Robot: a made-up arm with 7 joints. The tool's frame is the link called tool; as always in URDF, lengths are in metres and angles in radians. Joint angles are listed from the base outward.
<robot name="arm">
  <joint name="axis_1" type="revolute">
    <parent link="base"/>
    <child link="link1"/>
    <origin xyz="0 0 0.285"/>
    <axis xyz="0 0 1"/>
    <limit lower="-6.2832" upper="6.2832"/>
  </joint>
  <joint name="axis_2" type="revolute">
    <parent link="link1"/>
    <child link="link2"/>
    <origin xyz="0 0 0" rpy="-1.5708 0 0"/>
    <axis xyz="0 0 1"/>
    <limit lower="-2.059" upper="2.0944"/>
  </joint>
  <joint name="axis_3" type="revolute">
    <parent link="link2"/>
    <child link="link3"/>
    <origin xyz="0 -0.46 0" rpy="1.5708 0 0"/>
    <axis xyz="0 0 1"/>
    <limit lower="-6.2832" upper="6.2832"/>
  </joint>
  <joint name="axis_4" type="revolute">
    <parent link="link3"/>
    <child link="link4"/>
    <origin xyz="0.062 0 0" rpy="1.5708 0 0"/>
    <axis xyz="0 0 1"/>
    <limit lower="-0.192" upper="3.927"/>
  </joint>
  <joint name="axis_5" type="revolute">
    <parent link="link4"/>
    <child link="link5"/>
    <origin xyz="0.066 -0.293 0" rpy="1.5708 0 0"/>
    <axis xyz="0 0 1"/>
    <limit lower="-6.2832" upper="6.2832"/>
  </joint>
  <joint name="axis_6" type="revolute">
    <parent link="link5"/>
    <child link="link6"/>
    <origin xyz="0 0 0" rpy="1.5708 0 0"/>
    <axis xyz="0 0 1"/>
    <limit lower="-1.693" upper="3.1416"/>
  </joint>
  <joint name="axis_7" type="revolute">
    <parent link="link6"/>
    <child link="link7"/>
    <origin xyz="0.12 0.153 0" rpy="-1.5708 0 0"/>
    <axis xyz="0 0 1"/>
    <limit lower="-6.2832" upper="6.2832"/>
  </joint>
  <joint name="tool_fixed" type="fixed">
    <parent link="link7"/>
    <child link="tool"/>
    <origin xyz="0 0 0"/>
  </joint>
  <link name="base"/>
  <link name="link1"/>
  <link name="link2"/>
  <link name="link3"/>
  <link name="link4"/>
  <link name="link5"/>
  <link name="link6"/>
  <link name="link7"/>
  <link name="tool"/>
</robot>
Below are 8 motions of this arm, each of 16 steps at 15 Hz.
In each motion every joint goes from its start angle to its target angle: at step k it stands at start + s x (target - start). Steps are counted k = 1, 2, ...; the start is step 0. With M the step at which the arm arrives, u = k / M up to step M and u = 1 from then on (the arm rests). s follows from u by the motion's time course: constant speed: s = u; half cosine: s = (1 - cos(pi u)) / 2; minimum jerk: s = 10 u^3 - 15 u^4 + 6 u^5.
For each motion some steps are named. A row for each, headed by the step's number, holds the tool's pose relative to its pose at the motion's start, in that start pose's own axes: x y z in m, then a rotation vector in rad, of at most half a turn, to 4 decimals.
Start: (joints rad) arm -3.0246 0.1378 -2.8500 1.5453 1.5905 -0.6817 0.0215
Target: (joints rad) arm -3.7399 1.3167 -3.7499 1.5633 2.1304 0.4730 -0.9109
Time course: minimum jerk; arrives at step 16
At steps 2, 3, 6, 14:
2: 0.0110 -0.0068 -0.0048 0.0132 0.0068 -0.0015
3: 0.0333 -0.0204 -0.0158 0.0410 0.0207 -0.0048
6: 0.1733 -0.1021 -0.1328 0.2730 0.1203 -0.0417
14: 0.2774 -0.0806 -0.8090 1.3688 0.6553 -0.5149

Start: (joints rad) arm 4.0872 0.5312 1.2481 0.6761 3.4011 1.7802 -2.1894
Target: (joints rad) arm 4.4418 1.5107 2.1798 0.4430 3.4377 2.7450 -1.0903
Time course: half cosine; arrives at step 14
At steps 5, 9, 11, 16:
5: -0.0740 -0.0191 -0.0384 -0.0193 0.0128 0.6774
9: -0.0842 -0.0615 -0.0682 -0.0424 0.2963 1.6726
11: -0.0598 -0.0585 -0.0700 -0.0100 0.5181 2.0203
16: -0.0395 -0.0472 -0.0708 0.0350 0.6914 2.2105

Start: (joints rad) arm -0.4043 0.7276 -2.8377 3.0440 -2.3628 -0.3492 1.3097
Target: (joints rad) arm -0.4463 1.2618 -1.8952 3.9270 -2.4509 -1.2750 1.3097
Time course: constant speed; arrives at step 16
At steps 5, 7, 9, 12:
5: 0.1922 0.1391 -0.1116 -0.0801 0.4179 0.0690
7: 0.2473 0.1857 -0.1756 -0.1179 0.5775 0.0773
9: 0.2890 0.2249 -0.2453 -0.1592 0.7306 0.0775
12: 0.3272 0.2681 -0.3530 -0.2269 0.9455 0.0674

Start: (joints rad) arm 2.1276 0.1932 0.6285 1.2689 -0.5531 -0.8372 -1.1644
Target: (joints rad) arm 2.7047 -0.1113 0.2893 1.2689 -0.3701 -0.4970 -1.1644
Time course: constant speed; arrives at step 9
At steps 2, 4, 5, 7, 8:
2: 0.0476 0.0166 0.0074 0.0278 0.0130 -0.0146
4: 0.0917 0.0380 0.0065 0.0449 0.0237 -0.0219
5: 0.1119 0.0502 0.0031 0.0500 0.0285 -0.0219
7: 0.1480 0.0772 -0.0092 0.0549 0.0372 -0.0138
8: 0.1634 0.0918 -0.0179 0.0553 0.0415 -0.0051

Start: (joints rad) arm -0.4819 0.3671 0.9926 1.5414 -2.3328 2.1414 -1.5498
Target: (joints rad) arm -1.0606 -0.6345 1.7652 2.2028 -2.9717 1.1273 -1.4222
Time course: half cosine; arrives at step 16
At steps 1, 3, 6, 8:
1: -0.0089 -0.0031 0.0017 -0.0022 -0.0052 0.0176
3: -0.0783 -0.0313 0.0108 -0.0199 -0.0546 0.1503
6: -0.2765 -0.1496 -0.0115 -0.0851 -0.2857 0.4994
8: -0.4124 -0.2704 -0.0967 -0.1574 -0.5591 0.7228

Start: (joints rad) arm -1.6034 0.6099 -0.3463 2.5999 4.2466 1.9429 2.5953
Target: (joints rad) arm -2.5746 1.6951 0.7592 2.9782 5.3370 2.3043 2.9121
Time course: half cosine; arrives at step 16
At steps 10, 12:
10: -0.1778 0.7690 -0.0469 -1.0287 0.1700 -0.8649
12: -0.1130 0.9314 -0.0395 -1.3653 0.3788 -1.0488

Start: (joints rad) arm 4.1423 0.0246 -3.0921 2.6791 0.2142 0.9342 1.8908
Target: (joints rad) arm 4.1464 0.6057 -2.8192 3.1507 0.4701 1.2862 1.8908
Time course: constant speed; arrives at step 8
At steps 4, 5, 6, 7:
4: -0.1418 -0.0348 -0.3313 0.1922 -0.4020 -0.0604
5: -0.1651 -0.0235 -0.4194 0.2361 -0.5027 -0.0943
6: -0.1828 -0.0041 -0.5076 0.2787 -0.6022 -0.1358
7: -0.1947 0.0232 -0.5946 0.3206 -0.7000 -0.1850

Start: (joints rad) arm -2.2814 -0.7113 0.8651 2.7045 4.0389 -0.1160 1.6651
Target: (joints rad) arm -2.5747 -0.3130 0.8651 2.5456 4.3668 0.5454 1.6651
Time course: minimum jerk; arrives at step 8
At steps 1, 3, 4, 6, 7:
1: -0.0068 0.0007 0.0026 -0.0091 -0.0084 0.0043
3: -0.1227 0.0184 0.0342 -0.1672 -0.1506 0.0596
4: -0.2297 0.0435 0.0440 -0.3211 -0.2817 0.0852
6: -0.4213 0.1091 0.0147 -0.6253 -0.5212 0.0764
7: -0.4621 0.1269 -0.0003 -0.6973 -0.5744 0.0649

